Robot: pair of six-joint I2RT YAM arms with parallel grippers.
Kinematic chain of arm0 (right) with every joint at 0, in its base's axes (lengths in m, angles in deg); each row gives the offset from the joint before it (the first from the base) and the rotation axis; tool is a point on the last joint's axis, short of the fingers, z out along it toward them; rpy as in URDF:
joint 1: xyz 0 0 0.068 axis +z
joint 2: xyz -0.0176 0.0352 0.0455 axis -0.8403 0.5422 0
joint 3: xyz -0.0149 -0.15 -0.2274 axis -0.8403 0.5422 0
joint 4: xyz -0.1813 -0.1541 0.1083 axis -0.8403 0.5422 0
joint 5: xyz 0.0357 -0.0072 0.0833 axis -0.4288 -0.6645 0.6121
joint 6: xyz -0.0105 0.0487 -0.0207 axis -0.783 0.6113 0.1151
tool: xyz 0 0 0 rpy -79.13 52.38 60.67
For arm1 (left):
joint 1: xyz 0 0 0.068 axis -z
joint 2: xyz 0.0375 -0.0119 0.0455 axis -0.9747 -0.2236 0
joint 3: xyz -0.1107 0.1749 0.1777 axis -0.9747 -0.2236 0
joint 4: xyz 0.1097 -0.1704 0.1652 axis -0.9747 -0.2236 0
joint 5: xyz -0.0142 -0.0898 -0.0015 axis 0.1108 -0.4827 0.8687
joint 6: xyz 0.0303 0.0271 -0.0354 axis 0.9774 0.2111 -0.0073
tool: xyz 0 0 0 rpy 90.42 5.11 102.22
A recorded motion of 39 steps. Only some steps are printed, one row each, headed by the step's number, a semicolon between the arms.
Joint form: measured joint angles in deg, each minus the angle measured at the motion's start. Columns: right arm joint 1, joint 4, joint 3, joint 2, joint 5, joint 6; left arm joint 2, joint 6, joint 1, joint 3, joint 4, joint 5.
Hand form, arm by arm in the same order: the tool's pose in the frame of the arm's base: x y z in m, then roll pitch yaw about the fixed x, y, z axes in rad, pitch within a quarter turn. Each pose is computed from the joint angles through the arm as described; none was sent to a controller.
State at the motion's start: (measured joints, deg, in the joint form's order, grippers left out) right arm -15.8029 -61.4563 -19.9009 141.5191 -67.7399 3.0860; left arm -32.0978 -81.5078 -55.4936 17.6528 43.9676 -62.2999
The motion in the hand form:
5: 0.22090 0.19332 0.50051 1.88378 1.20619 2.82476; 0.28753 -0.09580 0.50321 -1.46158 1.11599 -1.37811
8: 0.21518 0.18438 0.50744 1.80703 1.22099 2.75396; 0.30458 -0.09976 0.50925 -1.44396 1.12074 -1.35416
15: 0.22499 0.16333 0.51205 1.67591 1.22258 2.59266; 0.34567 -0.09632 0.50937 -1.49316 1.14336 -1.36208
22: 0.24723 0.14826 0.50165 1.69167 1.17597 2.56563; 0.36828 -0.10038 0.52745 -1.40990 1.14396 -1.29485
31: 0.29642 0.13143 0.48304 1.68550 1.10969 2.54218; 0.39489 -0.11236 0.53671 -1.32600 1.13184 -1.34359
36: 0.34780 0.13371 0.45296 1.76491 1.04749 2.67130; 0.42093 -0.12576 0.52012 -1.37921 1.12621 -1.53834
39: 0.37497 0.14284 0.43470 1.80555 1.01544 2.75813; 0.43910 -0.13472 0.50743 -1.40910 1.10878 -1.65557
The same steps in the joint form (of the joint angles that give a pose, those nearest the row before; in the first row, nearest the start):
5: -2.03 -0.81 1.22 -1.77 1.70 0.26; -6.25 1.77 -0.11 9.11 0.37 0.00
8: -2.80 -1.20 1.42 -3.32 2.54 0.24; -10.43 2.30 -0.57 14.01 0.11 -0.02
15: -7.80 -3.65 2.29 -4.37 5.42 1.20; -18.97 2.78 -3.52 23.15 -1.97 -0.90
22: -13.09 -5.68 4.09 -3.43 8.41 3.45; -26.62 3.89 -4.09 35.82 -4.85 -2.01
31: -20.48 -10.89 4.18 2.14 14.95 6.73; -35.85 3.69 -4.20 49.90 -7.70 -9.29
36: -23.50 -13.64 1.68 10.84 21.44 7.65; -41.61 2.01 -4.20 54.62 -8.09 -17.57
39: -23.67 -14.25 -1.20 16.57 24.61 7.54; -46.07 0.44 -4.20 58.55 -8.19 -22.64

